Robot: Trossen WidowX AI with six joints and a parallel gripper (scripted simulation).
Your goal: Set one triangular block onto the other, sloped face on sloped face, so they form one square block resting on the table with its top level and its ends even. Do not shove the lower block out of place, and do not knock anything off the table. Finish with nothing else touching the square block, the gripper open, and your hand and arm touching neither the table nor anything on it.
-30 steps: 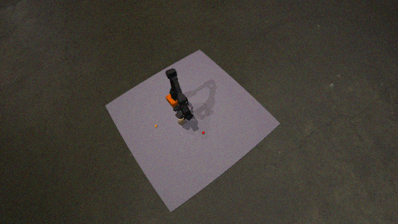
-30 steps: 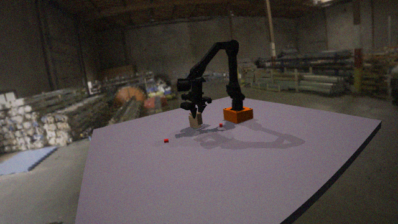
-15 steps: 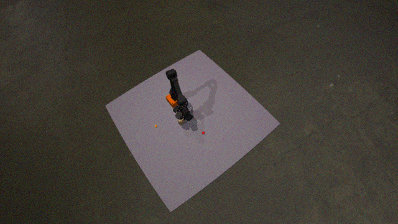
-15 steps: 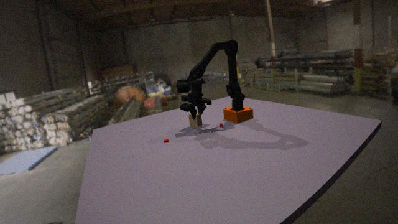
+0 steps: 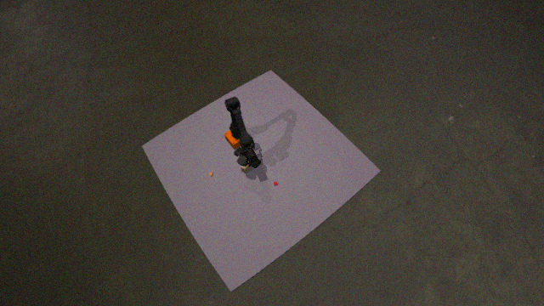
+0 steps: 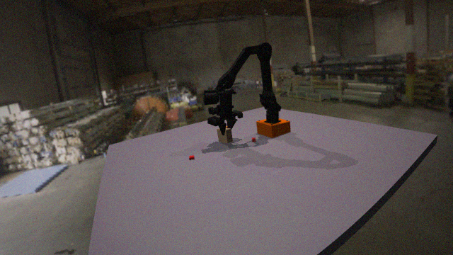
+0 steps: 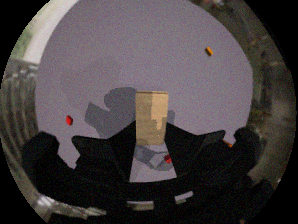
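The tan triangular block lies 1 cm to the left of my gripper tip and 1 cm above it. Round my gripper tip: small orange piece 16 cm behind, 21 cm to the right, 4 cm below; small red cube 7 cm behind, 12 cm to the left, 3 cm below.
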